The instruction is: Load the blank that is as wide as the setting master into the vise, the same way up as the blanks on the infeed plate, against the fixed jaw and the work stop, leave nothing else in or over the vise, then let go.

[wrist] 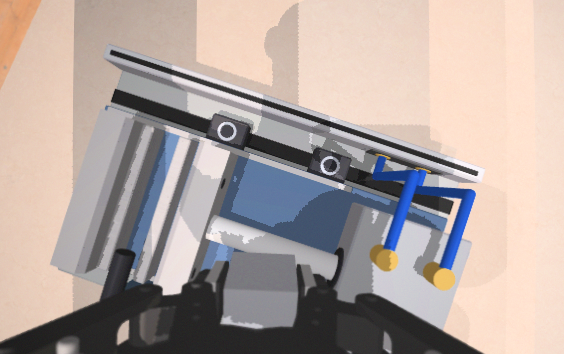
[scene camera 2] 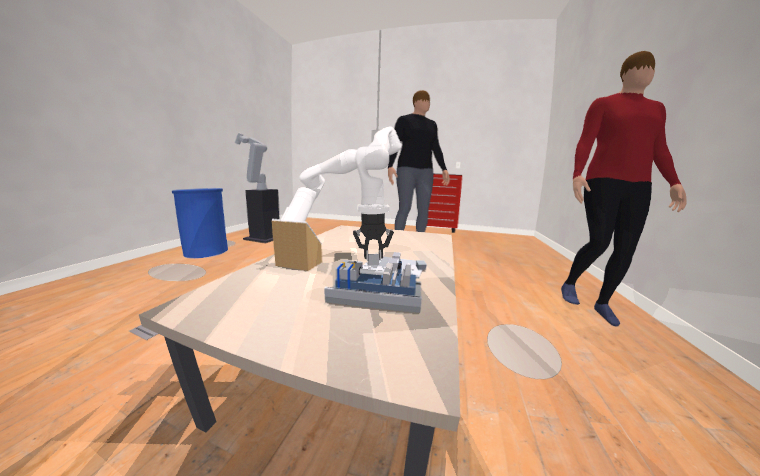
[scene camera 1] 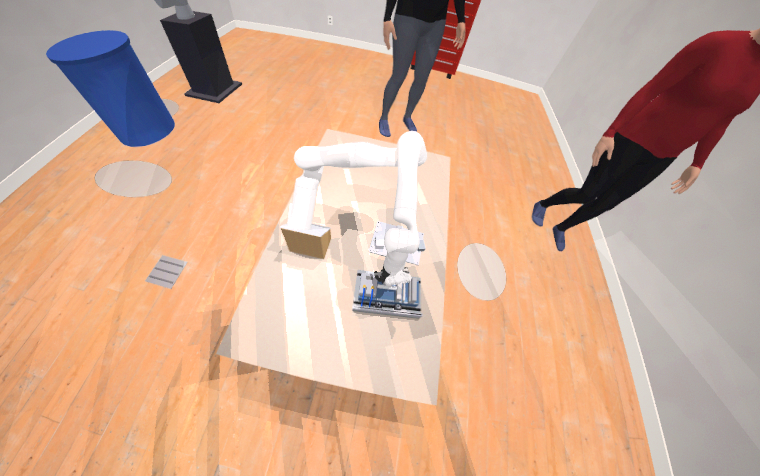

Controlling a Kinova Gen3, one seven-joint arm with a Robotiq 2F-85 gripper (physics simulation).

Labels:
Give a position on a blue vise bed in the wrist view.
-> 260,196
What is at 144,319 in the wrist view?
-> My gripper.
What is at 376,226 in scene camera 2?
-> My gripper.

